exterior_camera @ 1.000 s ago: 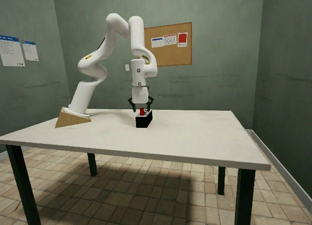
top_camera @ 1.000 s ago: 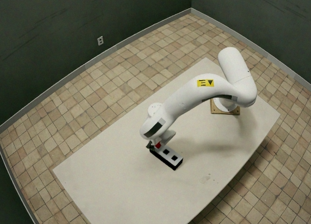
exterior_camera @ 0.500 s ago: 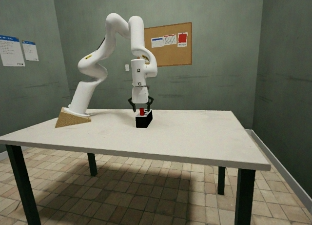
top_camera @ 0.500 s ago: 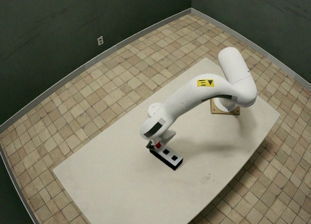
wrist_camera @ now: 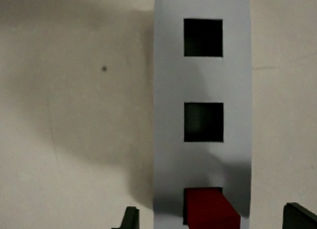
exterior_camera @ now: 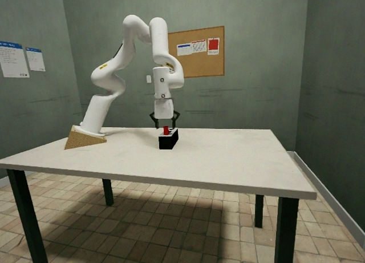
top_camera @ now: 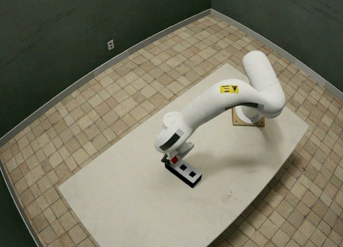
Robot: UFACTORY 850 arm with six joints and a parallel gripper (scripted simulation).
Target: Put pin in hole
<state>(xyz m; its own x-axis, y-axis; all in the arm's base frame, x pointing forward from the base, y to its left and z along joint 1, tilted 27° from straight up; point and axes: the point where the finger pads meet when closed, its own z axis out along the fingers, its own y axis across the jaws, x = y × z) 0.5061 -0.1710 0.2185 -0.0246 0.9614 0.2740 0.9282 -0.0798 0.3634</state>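
My hand is 20 mm above the pin. The rest, counted from my hand: black block 60 mm to the left, 80 mm below.
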